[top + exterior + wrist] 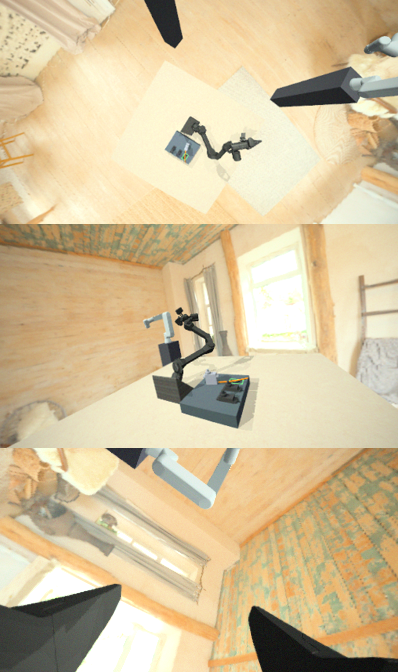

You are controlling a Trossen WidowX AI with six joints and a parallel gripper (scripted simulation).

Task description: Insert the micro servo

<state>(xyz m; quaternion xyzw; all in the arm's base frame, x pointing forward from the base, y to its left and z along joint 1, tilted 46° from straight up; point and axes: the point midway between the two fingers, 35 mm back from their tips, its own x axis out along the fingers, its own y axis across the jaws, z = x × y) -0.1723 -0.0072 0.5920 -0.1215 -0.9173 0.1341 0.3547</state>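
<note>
Right now the robot deck is 45 cm ahead of my gripper tip, 43 cm below it and 41 cm to the right of it.
</note>
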